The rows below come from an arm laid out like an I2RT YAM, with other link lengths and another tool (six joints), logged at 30 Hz.
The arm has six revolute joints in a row. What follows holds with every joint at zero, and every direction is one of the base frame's.
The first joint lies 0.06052 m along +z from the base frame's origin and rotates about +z.
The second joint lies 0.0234 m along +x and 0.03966 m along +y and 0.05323 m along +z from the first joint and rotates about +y.
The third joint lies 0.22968 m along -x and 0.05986 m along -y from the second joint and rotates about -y.
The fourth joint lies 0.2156 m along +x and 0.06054 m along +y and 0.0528 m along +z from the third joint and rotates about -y.
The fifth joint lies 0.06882 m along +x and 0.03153 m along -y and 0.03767 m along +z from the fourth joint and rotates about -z.
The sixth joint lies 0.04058 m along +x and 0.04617 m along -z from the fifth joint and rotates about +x.
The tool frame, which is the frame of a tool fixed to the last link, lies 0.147 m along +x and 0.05 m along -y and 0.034 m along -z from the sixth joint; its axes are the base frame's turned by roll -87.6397, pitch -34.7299 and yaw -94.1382 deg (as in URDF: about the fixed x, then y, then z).
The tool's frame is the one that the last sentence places.
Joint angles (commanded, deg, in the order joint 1, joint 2, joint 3, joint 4, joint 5, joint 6), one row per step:
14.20 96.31 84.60 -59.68 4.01 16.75
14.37 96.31 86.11 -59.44 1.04 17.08
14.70 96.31 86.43 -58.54 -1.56 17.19
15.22 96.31 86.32 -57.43 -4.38 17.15
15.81 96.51 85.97 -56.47 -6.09 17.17
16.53 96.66 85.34 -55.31 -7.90 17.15
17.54 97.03 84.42 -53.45 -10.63 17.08
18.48 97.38 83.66 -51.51 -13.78 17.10
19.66 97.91 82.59 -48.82 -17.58 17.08
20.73 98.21 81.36 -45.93 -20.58 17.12
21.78 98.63 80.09 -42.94 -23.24 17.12
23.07 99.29 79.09 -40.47 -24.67 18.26
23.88 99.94 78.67 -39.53 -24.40 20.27
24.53 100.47 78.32 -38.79 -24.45 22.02
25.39 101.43 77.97 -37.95 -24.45 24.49
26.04 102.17 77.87 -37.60 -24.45 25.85
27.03 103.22 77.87 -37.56 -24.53 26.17
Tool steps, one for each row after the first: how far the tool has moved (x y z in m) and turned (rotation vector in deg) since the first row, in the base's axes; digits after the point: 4 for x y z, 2 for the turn. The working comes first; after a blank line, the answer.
Tool pose at each row, in the base's axes (x y z in m, rotation vector in deg; the steps are taken from these numbers as rounded here):
0.3000 0.0323 0.0922 -147.55 83.32 -28.79
0.3054 0.0448 0.0967 -144.94 81.46 -27.12
0.3087 0.0564 0.0972 -143.18 79.41 -25.38
0.3107 0.0695 0.0963 -141.74 76.87 -23.21
0.3113 0.0790 0.0939 -141.13 75.09 -21.64
0.3111 0.0894 0.0907 -140.58 73.07 -19.92
0.3110 0.1048 0.0858 -139.72 70.07 -17.35
0.3107 0.1215 0.0823 -138.39 66.93 -14.58
0.3101 0.1420 0.0778 -136.74 62.98 -11.33
0.3098 0.1594 0.0745 -135.13 59.52 -9.14
0.3094 0.1754 0.0707 -133.71 56.22 -7.24
0.3070 0.1891 0.0659 -132.70 54.86 -5.51
0.3042 0.1941 0.0610 -132.36 56.47 -4.46
0.3011 0.1988 0.0571 -131.94 57.79 -3.27
0.2966 0.2048 0.0509 -131.50 59.91 -1.46
0.2931 0.2089 0.0466 -131.49 61.01 -0.22
0.2880 0.2137 0.0407 -132.44 60.76 1.20

0.0054 0.0125 0.0045 3.25 -0.99 0.85
0.0087 0.0241 0.0050 5.96 -1.54 2.00
0.0107 0.0372 0.0041 8.74 -1.80 3.59
0.0113 0.0467 0.0017 10.40 -1.73 4.80
0.0111 0.0571 -0.0015 12.12 -1.58 6.21
0.0110 0.0725 -0.0064 14.70 -1.32 8.33
0.0107 0.0892 -0.0099 17.72 -1.15 10.50
0.0101 0.1097 -0.0144 21.35 -0.96 13.27
0.0098 0.1271 -0.0177 24.34 -1.19 15.67
0.0094 0.1431 -0.0215 26.99 -1.42 18.01
0.0070 0.1568 -0.0263 28.81 -1.11 18.98
0.0042 0.1618 -0.0312 29.19 -0.26 17.79
0.0011 0.1665 -0.0351 29.74 0.58 16.81
-0.0034 0.1725 -0.0413 30.34 2.00 15.26
-0.0069 0.1766 -0.0456 30.57 3.04 14.51
-0.0120 0.1814 -0.0515 30.38 4.37 14.95

